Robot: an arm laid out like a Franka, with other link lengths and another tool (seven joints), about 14 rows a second.
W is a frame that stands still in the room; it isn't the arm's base.
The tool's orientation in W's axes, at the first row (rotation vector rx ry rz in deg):
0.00, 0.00, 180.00
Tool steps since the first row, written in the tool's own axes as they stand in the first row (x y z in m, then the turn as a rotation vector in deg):
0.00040, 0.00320, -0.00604, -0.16, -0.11, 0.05
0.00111, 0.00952, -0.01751, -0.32, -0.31, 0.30
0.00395, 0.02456, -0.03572, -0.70, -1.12, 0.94
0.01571, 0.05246, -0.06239, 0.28, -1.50, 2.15
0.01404, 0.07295, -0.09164, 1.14, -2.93, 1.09
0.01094, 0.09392, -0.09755, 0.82, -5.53, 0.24
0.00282, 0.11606, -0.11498, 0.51, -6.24, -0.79
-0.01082, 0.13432, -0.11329, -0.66, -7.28, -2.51
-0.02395, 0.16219, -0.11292, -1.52, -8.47, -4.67
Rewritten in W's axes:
-0.00040, -0.00320, -0.00604, 0.16, 0.11, 0.05
-0.00111, -0.00952, -0.01751, 0.32, 0.31, 0.30
-0.00395, -0.02456, -0.03572, 0.70, 1.12, 0.94
-0.01571, -0.05246, -0.06239, -0.28, 1.50, 2.15
-0.01404, -0.07295, -0.09164, -1.14, 2.93, 1.09
-0.01094, -0.09392, -0.09755, -0.82, 5.53, 0.24
-0.00282, -0.11606, -0.11498, -0.51, 6.24, -0.79
0.01082, -0.13432, -0.11329, 0.66, 7.28, -2.51
0.02395, -0.16219, -0.11292, 1.52, 8.47, -4.67

